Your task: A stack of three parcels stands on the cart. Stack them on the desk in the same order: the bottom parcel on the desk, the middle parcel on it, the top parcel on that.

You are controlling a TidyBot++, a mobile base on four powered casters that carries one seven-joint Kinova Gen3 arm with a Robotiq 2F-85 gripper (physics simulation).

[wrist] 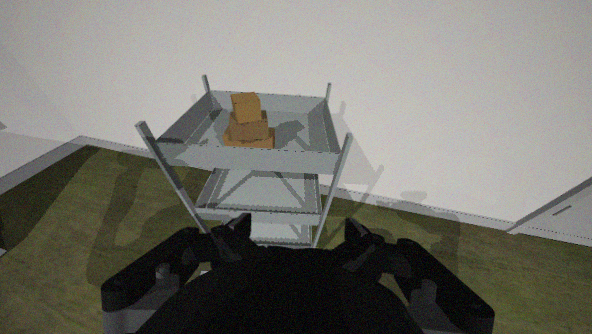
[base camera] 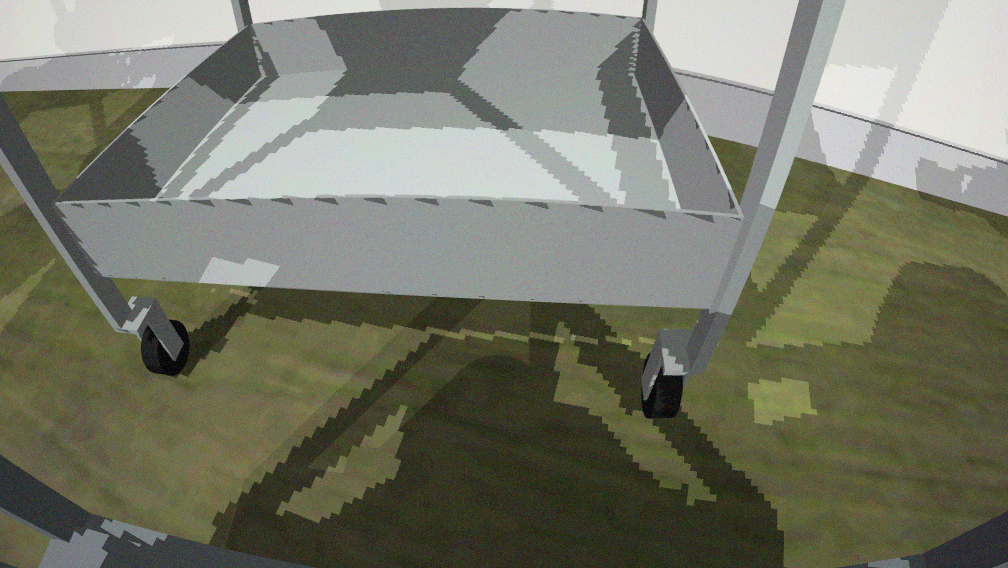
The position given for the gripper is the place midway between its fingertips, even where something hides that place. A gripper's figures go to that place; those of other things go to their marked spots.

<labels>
The gripper (wrist: 297, 225) is 17 cm from the lens. A darker tan parcel (wrist: 254, 130): 44 cm from the lens. A small parcel (wrist: 246, 106) is 41 cm from the lens.
</labels>
